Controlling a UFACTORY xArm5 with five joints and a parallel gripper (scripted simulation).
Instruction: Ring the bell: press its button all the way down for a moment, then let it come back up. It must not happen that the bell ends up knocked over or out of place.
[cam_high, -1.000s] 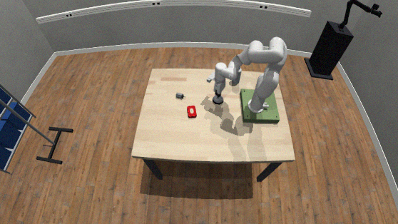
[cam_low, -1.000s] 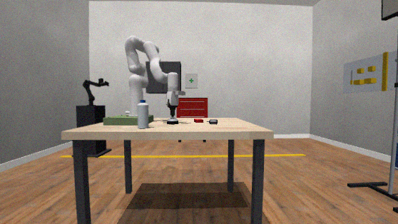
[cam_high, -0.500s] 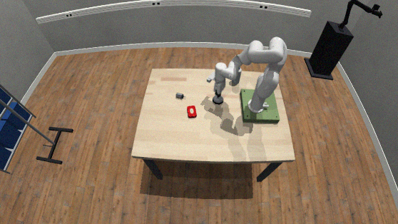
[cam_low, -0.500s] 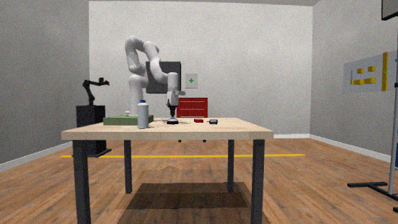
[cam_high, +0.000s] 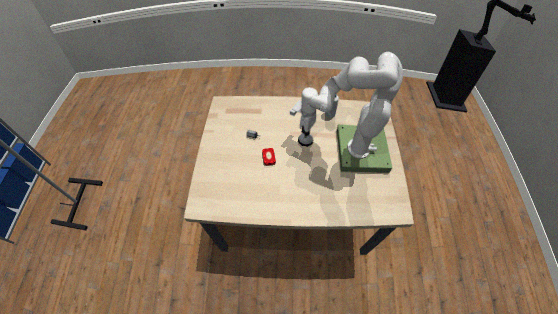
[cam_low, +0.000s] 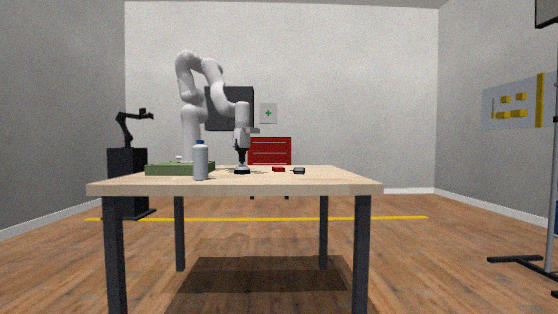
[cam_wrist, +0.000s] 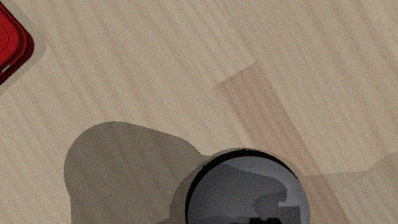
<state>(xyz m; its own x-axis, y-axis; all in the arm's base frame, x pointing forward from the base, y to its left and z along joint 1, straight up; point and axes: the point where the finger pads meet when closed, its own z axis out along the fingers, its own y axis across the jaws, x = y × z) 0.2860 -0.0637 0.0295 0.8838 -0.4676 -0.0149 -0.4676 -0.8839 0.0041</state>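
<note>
The button is 3 cm below my hand. Also, from my hand: bell 4 cm below; red flat case 17 cm ahead, 12 cm to the left, 7 cm below; white bottle 22 cm to the right, 14 cm behind.
</note>
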